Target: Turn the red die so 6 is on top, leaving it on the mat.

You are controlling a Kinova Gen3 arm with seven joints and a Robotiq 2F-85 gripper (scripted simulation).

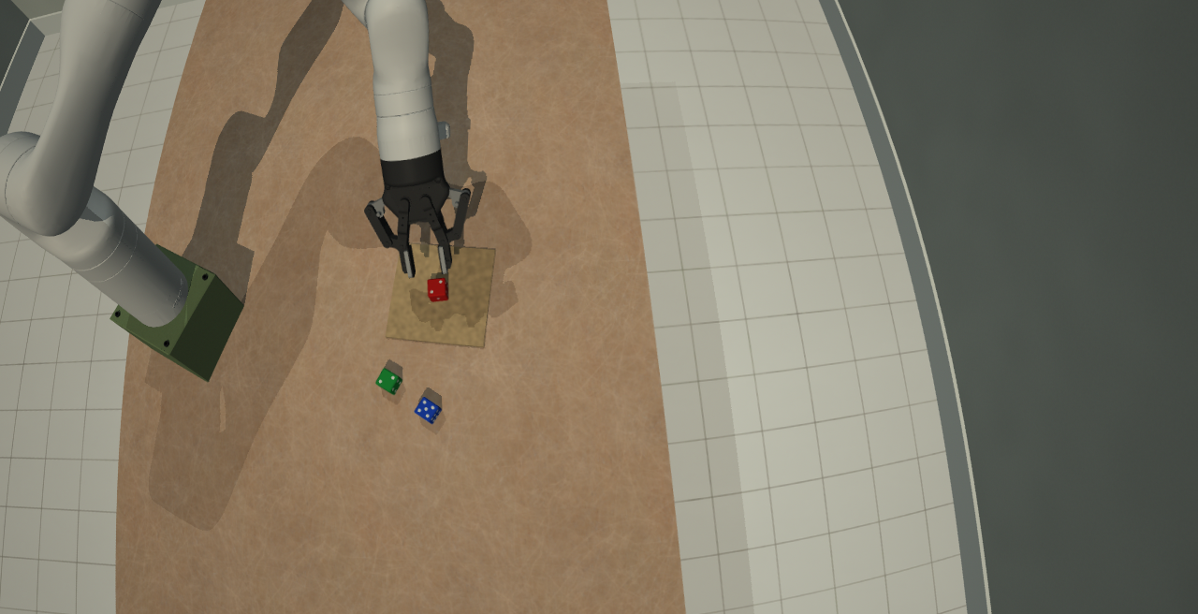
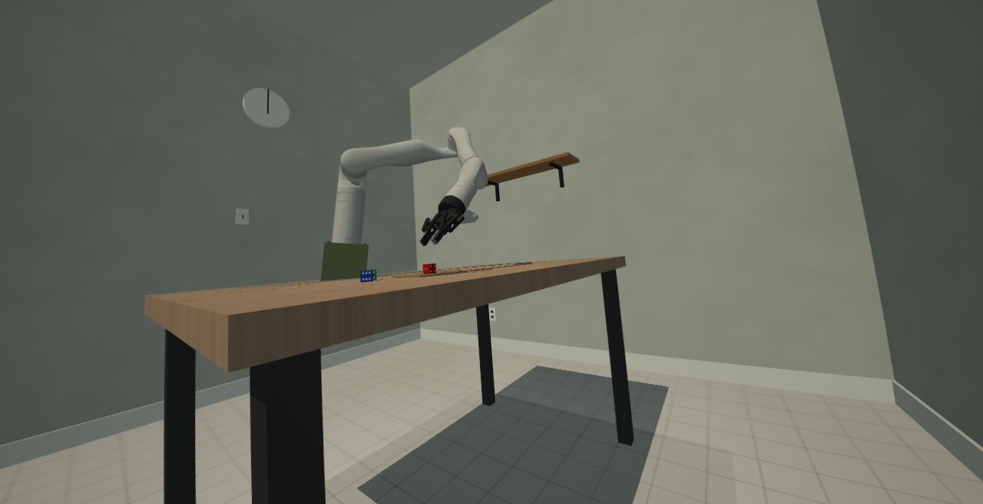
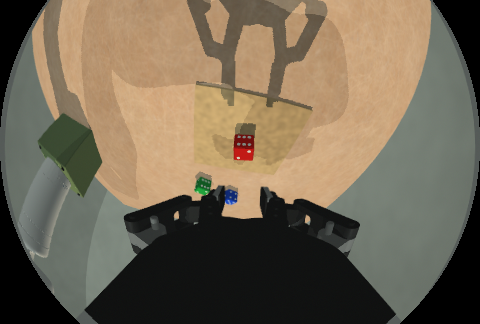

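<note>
Right now the red die is 10 mm to the right of my hand and 80 mm below it. Round my hand: green die 50 mm behind, 140 mm to the right, 80 mm below; then tan mat 10 mm to the right, 90 mm below; then blue die 10 mm ahead, 180 mm to the right, 80 mm below.
</note>
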